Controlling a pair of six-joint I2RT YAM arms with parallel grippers.
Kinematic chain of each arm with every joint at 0, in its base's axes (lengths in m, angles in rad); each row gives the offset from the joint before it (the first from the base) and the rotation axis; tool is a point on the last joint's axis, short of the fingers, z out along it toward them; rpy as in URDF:
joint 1: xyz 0 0 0.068 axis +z
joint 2: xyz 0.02 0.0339 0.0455 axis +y
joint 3: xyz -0.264 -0.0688 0 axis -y
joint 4: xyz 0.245 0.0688 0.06 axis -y
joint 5: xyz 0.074 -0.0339 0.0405 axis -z
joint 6: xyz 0.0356 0 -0.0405 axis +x
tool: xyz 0 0 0 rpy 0 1.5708 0
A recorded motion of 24 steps. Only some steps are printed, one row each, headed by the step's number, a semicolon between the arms.
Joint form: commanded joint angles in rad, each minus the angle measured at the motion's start. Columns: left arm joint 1, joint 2, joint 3, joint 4, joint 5, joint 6; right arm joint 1, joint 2, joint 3, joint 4, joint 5, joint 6.
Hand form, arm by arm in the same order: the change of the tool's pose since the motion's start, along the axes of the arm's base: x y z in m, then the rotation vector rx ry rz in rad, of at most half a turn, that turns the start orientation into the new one. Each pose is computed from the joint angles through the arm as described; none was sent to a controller.
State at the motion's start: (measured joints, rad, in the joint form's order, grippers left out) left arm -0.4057 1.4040 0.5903 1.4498 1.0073 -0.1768; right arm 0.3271 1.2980 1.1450 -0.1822 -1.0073 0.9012
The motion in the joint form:
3: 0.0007 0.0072 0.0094 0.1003 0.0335 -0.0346; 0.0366 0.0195 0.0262 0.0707 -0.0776 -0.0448
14: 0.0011 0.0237 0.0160 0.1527 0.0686 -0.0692; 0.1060 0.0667 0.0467 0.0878 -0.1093 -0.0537
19: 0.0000 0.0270 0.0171 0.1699 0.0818 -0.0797; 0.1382 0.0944 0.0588 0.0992 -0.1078 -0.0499
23: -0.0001 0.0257 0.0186 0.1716 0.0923 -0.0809; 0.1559 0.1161 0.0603 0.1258 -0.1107 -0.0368
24: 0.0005 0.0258 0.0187 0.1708 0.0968 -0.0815; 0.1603 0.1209 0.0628 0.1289 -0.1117 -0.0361
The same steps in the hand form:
3: -0.0044 0.0014 0.0075 -0.0220 -0.0699 -0.0366; -0.0008 0.0125 0.0105 0.0405 -0.1089 0.1174
14: -0.0051 0.0011 0.0081 -0.0169 -0.0854 -0.0737; -0.0005 0.0356 0.0061 0.0495 -0.1039 0.2181
19: -0.0059 0.0010 0.0084 -0.0141 -0.0928 -0.0878; 0.0009 0.0473 0.0032 0.0497 -0.0956 0.2482
23: -0.0065 0.0010 0.0090 -0.0090 -0.0985 -0.0959; 0.0031 0.0547 -0.0004 0.0547 -0.0879 0.2668
24: -0.0064 0.0011 0.0088 -0.0058 -0.0983 -0.0988; 0.0035 0.0565 -0.0007 0.0555 -0.0877 0.2721

